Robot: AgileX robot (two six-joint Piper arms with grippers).
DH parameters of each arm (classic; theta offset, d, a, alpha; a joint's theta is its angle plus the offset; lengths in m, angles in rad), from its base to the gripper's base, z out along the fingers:
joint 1: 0 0.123 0 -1.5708
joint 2: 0.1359 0 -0.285 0
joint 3: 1.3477 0 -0.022 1.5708
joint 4: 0 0.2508 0 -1.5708
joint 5: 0 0 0.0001 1.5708
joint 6: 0 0.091 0 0
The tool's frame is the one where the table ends.
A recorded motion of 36 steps. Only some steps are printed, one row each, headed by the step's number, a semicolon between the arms.
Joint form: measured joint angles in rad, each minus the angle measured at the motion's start. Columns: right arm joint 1, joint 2, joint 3, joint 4, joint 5, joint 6; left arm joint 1, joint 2, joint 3, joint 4, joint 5, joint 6.
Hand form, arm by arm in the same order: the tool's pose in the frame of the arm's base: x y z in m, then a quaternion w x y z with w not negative. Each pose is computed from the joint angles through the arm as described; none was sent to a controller.
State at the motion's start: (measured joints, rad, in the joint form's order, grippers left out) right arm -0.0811 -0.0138 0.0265 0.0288 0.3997 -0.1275; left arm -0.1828 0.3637 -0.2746 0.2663 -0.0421 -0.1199
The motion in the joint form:
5: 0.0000 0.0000 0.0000 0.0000 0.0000 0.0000; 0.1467 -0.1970 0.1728 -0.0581 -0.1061 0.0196
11: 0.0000 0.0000 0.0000 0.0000 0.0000 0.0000; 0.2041 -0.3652 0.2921 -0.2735 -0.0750 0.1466
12: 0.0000 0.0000 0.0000 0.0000 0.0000 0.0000; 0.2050 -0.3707 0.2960 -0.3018 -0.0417 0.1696
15: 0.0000 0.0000 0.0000 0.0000 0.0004 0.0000; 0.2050 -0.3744 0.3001 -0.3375 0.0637 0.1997
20: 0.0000 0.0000 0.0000 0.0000 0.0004 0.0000; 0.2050 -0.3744 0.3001 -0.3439 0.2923 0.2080
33: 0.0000 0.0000 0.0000 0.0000 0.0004 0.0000; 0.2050 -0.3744 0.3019 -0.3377 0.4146 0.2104
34: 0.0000 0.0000 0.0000 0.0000 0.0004 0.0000; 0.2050 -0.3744 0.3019 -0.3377 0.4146 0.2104
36: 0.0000 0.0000 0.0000 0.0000 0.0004 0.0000; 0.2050 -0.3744 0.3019 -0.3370 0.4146 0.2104
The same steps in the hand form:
5: 0.0517 -0.0032 0.1692 0.58136 -0.01134 0.81212 -0.04850; 0.0678 -0.0052 0.2506 0.76352 0.05735 0.64302 0.01671
11: 0.0517 -0.0032 0.1692 0.58136 -0.01134 0.81212 -0.04850; 0.0556 0.0013 0.2179 0.77028 -0.00088 0.63750 0.01600
12: 0.0517 -0.0032 0.1692 0.58136 -0.01134 0.81212 -0.04850; 0.0558 0.0015 0.2139 0.76009 -0.00369 0.64964 0.01485
15: 0.0517 -0.0032 0.1691 0.58120 -0.01134 0.81224 -0.04849; 0.0567 0.0011 0.2032 0.72478 -0.00412 0.68889 0.01064
20: 0.0517 -0.0032 0.1691 0.58120 -0.01134 0.81224 -0.04849; 0.0554 -0.0005 0.1825 0.64181 0.00260 0.76685 0.00390
33: 0.0517 -0.0032 0.1691 0.58120 -0.01134 0.81224 -0.04849; 0.0527 -0.0012 0.1712 0.59311 0.00842 0.80507 0.00324
34: 0.0517 -0.0032 0.1691 0.58120 -0.01134 0.81224 -0.04849; 0.0527 -0.0012 0.1712 0.59311 0.00842 0.80507 0.00324
36: 0.0517 -0.0032 0.1691 0.58120 -0.01134 0.81224 -0.04849; 0.0527 -0.0012 0.1712 0.59310 0.00860 0.80507 0.00353

